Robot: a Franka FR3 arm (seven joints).
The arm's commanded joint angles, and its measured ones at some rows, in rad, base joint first. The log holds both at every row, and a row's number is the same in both.
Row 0, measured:
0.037 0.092 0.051 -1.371 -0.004 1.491 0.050
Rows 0 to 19, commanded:
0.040 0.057 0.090 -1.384 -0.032 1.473 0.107
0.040 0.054 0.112 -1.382 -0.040 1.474 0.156
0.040 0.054 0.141 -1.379 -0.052 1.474 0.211
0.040 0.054 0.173 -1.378 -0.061 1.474 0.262
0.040 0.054 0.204 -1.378 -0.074 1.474 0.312
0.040 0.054 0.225 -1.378 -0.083 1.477 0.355
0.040 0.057 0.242 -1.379 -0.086 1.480 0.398
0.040 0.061 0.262 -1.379 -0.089 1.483 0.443
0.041 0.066 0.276 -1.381 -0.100 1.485 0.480
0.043 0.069 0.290 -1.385 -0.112 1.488 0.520
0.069 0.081 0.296 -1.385 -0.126 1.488 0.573
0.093 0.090 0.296 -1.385 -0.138 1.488 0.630
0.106 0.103 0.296 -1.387 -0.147 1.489 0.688
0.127 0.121 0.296 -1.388 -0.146 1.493 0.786
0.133 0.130 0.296 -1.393 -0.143 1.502 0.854
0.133 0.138 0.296 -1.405 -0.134 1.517 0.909
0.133 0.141 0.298 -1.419 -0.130 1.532 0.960
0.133 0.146 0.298 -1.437 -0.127 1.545 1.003
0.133 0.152 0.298 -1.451 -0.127 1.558 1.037
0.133 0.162 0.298 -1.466 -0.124 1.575 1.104
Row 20, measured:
0.141 0.154 0.293 -1.420 -0.125 1.526 0.973
